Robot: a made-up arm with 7 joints.
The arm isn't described. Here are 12 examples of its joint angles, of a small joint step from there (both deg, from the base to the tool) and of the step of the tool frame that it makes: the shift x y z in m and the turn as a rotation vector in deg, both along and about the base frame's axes.
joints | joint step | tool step
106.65 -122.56 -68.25 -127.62 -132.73 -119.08 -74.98 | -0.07 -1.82 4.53 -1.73 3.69 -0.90 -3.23 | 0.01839 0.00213 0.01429 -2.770 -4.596 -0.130
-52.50 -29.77 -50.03 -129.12 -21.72 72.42 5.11 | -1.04 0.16 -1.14 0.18 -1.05 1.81 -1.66 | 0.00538 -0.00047 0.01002 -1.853 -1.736 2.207
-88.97 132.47 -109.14 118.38 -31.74 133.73 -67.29 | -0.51 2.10 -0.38 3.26 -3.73 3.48 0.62 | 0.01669 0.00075 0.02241 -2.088 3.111 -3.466
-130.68 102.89 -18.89 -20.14 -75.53 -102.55 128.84 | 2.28 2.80 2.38 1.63 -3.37 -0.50 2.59 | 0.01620 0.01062 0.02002 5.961 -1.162 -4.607
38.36 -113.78 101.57 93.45 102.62 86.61 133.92 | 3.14 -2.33 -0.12 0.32 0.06 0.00 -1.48 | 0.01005 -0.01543 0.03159 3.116 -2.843 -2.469
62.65 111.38 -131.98 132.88 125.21 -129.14 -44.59 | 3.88 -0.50 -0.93 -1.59 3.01 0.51 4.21 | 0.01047 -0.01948 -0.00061 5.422 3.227 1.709
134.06 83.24 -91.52 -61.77 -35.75 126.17 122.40 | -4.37 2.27 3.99 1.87 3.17 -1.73 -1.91 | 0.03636 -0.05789 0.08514 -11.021 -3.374 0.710
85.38 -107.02 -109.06 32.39 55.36 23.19 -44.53 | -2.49 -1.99 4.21 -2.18 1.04 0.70 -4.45 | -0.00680 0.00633 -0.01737 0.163 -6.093 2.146
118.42 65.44 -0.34 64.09 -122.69 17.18 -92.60 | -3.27 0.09 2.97 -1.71 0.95 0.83 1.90 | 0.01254 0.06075 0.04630 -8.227 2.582 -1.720
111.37 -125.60 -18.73 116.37 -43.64 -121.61 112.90 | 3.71 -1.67 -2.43 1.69 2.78 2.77 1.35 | 0.02843 -0.03288 -0.01447 4.277 3.315 -1.230
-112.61 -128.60 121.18 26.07 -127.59 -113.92 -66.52 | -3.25 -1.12 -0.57 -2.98 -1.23 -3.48 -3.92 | -0.00769 -0.02923 0.00468 0.088 -4.321 -2.810
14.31 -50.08 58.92 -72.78 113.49 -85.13 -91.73 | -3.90 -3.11 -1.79 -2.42 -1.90 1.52 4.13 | -0.00455 0.01263 -0.06984 -8.441 1.736 -1.790
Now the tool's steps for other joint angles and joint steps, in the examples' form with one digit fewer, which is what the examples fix.
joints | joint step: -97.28 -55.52 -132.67 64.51 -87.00 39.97 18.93 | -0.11 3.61 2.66 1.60 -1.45 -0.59 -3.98
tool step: -0.0036 0.0058 -0.0193 -3.08 -5.35 -2.43
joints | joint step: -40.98 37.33 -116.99 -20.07 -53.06 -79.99 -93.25 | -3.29 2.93 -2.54 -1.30 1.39 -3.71 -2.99
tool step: 0.0356 -0.0126 -0.0258 -5.38 0.06 -2.09
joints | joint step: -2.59 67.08 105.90 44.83 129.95 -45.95 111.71 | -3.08 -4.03 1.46 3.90 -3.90 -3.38 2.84
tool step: -0.0415 0.0044 -0.0468 -2.71 -11.74 -0.29
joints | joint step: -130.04 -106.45 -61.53 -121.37 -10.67 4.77 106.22 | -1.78 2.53 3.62 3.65 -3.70 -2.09 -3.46
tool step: -0.0204 -0.0256 -0.0220 3.22 -6.28 3.35
